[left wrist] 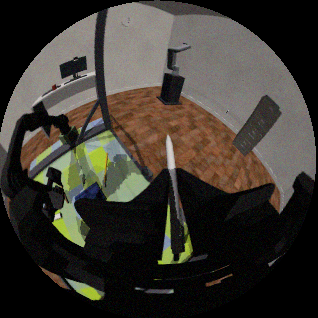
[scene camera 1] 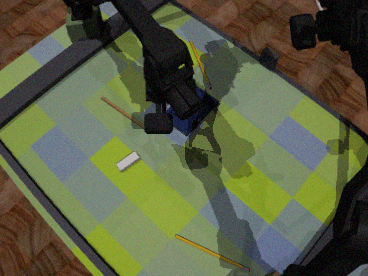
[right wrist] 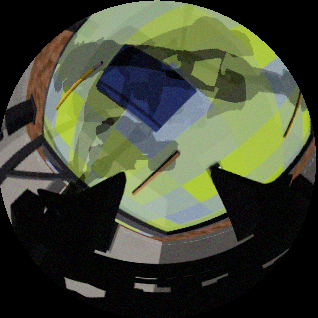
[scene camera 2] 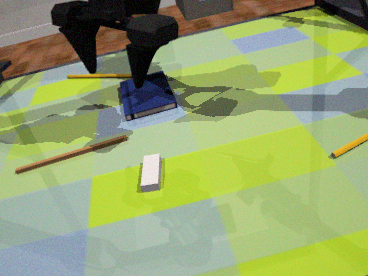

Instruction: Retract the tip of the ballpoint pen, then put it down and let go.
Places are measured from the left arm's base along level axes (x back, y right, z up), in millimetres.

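Pixels of known places: left gripper, fingertip midpoint: [left wrist: 171, 172] [scene camera 1: 324, 16]; right gripper, fingertip midpoint: [scene camera 1: 153, 108] [right wrist: 169, 173] [scene camera 2: 115, 80]; right arm's base, link origin: [left wrist: 65, 130] [scene camera 1: 81, 12].
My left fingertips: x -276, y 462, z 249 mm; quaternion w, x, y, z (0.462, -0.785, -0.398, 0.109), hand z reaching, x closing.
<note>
For each thing: its top centre in the pictures, then the offset to it from my left fingertips.
- ballpoint pen, top centre: [left wrist: 175, 183] dx +11, dy -8, dz +6 mm
- blue book, top centre: [right wrist: 139, 82] [scene camera 2: 145, 90] [scene camera 1: 190, 108] [left wrist: 88, 197] dx -195, dy -187, dz -341 mm
- white eraser block, top centre: [scene camera 2: 150, 168] [scene camera 1: 127, 160] dx -215, dy -415, dz -341 mm
- brown stick, top centre: [scene camera 2: 71, 152] [right wrist: 150, 179] [scene camera 1: 123, 112] dx -329, dy -317, dz -346 mm
A ballpoint pen [left wrist: 171, 156] with a white barrel and a dark rear part is held in my left gripper [left wrist: 171, 172], which is shut on it. In the left wrist view its pale pointed end sticks out beyond the fingertips and its dark end lies toward the palm. Whether the writing tip is out is too small to tell. My left fingertips cannot be made out in scene camera 1. My right gripper [scene camera 2: 116, 79] [right wrist: 169, 173] is open and empty, above the mat near the blue book [scene camera 2: 161, 95] [right wrist: 150, 85] [left wrist: 89, 195].
A white eraser block [scene camera 1: 128, 161] [scene camera 2: 151, 172] and a brown stick [scene camera 1: 120, 109] [scene camera 2: 72, 154] [right wrist: 156, 172] lie on the mat. One yellow pencil [scene camera 1: 200, 64] [right wrist: 79, 84] lies beyond the book; another yellow pencil [scene camera 1: 212, 252] lies at the bottom of scene camera 1.
</note>
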